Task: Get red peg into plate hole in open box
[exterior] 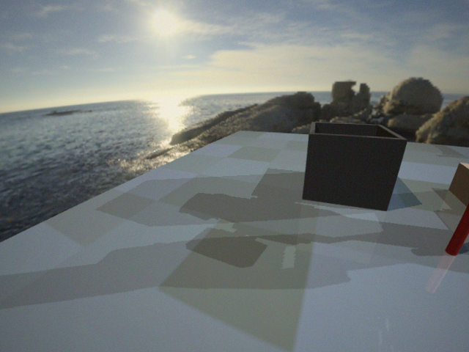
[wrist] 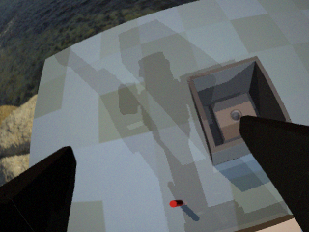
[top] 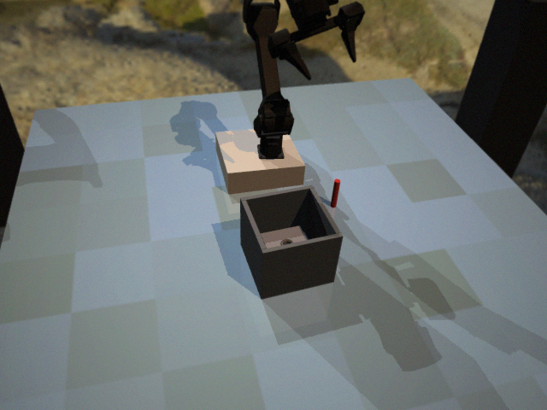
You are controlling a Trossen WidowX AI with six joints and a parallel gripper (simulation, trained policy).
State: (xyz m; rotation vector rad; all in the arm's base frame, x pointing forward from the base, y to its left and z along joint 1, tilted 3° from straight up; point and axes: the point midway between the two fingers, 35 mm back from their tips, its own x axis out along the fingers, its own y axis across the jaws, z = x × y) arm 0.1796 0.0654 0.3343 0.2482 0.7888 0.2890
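The red peg lies 34 cm below my gripper tip, 6 cm to the left of it and 4 cm behind it. The rest, counted from my gripper tip: grey plate: 33 cm below, 14 cm ahead, 9 cm to the right.
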